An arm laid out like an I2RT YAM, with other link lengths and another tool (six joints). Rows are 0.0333 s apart.
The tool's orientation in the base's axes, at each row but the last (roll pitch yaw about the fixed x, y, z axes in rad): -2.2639, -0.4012, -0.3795; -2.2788, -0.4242, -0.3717; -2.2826, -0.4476, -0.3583; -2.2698, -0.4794, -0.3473; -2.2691, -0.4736, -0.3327; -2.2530, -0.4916, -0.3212; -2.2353, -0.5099, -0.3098; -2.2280, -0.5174, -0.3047; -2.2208, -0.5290, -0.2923; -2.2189, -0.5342, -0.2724; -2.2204, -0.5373, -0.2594; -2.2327, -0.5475, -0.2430; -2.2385, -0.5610, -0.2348
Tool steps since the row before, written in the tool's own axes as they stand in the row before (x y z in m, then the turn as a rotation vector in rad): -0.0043, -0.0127, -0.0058, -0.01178, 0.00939, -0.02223; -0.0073, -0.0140, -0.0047, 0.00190, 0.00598, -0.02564; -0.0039, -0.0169, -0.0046, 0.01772, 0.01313, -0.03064; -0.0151, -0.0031, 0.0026, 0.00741, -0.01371, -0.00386; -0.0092, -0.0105, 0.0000, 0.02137, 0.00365, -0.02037; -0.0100, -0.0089, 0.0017, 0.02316, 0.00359, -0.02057; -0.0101, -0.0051, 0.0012, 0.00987, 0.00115, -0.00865; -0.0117, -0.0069, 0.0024, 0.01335, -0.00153, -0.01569; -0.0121, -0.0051, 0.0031, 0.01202, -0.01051, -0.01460; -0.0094, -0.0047, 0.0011, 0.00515, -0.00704, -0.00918; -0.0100, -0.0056, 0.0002, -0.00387, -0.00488, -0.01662; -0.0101, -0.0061, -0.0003, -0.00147, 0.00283, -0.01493; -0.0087, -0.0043, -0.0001, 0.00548, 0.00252, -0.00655
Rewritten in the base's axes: -0.0072, 0.0068, 0.0107, -0.02116, -0.01643, 0.00183; -0.0094, 0.0096, 0.0095, -0.01153, -0.02059, 0.01184; -0.0070, 0.0107, 0.0126, -0.00027, -0.03383, 0.01675; -0.0115, 0.0084, -0.0063, 0.00255, 0.00532, 0.01493; -0.0090, 0.0103, 0.0030, 0.00767, -0.02164, 0.01891; -0.0088, 0.0102, 0.0004, 0.00906, -0.02223, 0.01991; -0.0087, 0.0071, -0.0021, 0.00385, -0.00913, 0.00868; -0.0098, 0.0095, -0.0023, 0.00253, -0.01284, 0.01599; -0.0095, 0.0086, -0.0042, 0.00011, -0.00553, 0.02092; -0.0083, 0.0062, -0.0021, -0.00203, -0.00262, 0.01222; -0.0095, 0.0062, -0.0014, -0.01275, -0.00726, 0.00999; -0.0100, 0.0061, -0.0010, -0.00798, -0.01195, 0.00516; -0.0083, 0.0047, -0.0017, 0.00188, -0.00734, 0.00467
